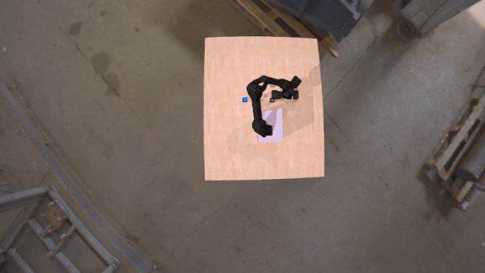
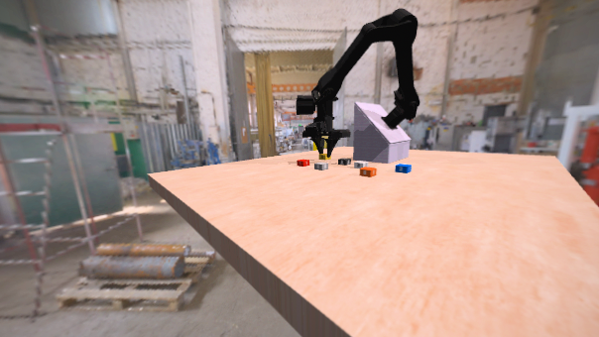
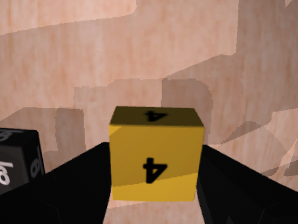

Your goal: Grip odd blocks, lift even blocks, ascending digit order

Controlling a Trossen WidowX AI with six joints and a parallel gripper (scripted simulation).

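The yellow block lies right at my gripper tip. From my gripper tip the other things lie so: red block (9 cm ahead, 3 cm to the right, 1 cm below); grey block (10 cm ahead, 7 cm to the left, 1 cm below); dark block (2 cm behind, 8 cm to the left, 1 cm below).
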